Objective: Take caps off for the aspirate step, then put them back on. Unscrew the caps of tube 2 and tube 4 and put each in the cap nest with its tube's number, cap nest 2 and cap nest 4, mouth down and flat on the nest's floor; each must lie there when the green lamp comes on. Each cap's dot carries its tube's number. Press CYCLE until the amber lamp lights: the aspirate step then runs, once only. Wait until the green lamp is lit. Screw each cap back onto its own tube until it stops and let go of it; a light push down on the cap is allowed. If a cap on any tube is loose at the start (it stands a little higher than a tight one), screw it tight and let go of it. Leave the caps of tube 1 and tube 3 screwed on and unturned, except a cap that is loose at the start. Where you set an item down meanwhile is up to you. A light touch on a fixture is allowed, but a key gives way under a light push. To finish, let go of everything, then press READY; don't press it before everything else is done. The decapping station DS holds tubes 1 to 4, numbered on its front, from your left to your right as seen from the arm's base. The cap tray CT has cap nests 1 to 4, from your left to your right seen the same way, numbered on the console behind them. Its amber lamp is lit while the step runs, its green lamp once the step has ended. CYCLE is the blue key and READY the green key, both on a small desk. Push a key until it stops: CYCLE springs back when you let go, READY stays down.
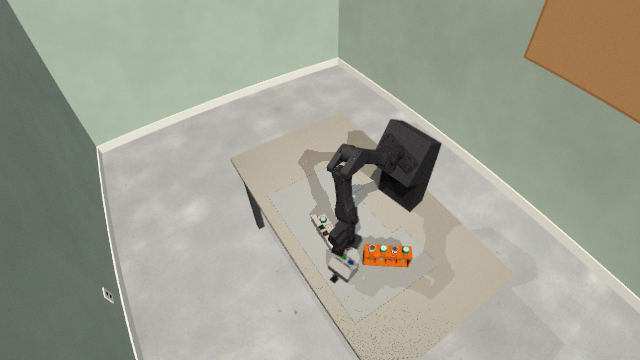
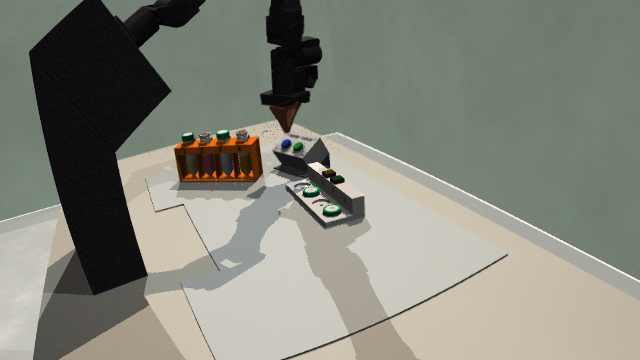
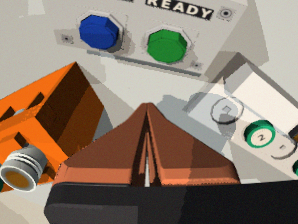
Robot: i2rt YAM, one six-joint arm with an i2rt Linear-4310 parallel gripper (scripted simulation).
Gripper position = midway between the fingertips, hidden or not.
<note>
In view: the gripper (image 2: pixel 287 132) and a key desk (image 2: pixel 314 150).
The gripper also shows in image 3 (image 3: pixel 147 112). The key desk is seen too in image 3 (image 3: pixel 205 34).
</note>
